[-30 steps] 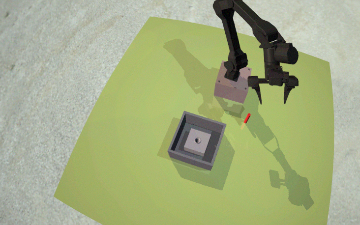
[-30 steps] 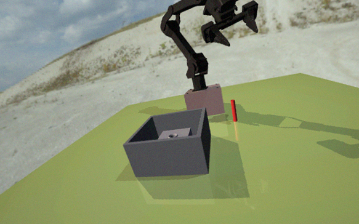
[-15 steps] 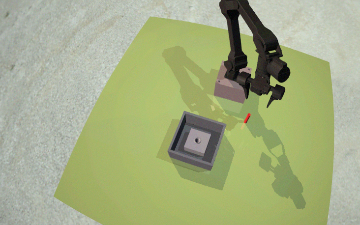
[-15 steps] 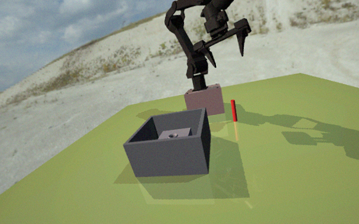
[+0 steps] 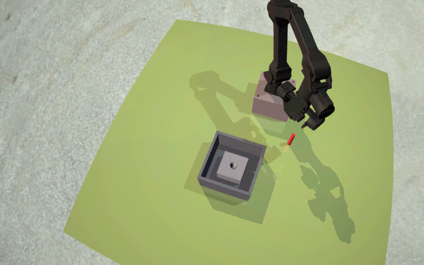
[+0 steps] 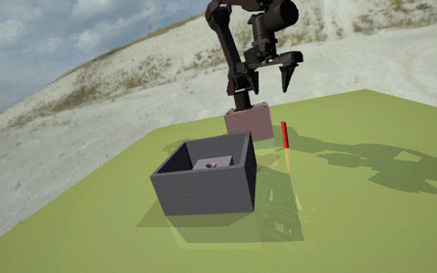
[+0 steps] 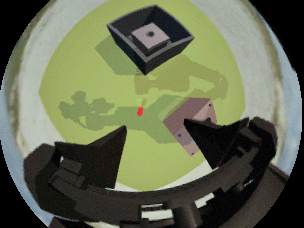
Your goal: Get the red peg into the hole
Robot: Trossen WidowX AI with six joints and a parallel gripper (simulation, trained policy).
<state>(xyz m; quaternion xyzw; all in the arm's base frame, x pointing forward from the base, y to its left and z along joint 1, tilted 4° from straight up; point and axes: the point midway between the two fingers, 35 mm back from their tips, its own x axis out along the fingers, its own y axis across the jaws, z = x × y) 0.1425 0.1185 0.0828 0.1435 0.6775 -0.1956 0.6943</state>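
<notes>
The red peg lies 130 mm below my gripper tip, 30 mm to the left of it and 10 mm ahead of it. The rest, counted from my gripper tip: grey box: 210 mm ahead, 140 mm to the right, 140 mm below; grey plate: 210 mm ahead, 140 mm to the right, 120 mm below.
</notes>
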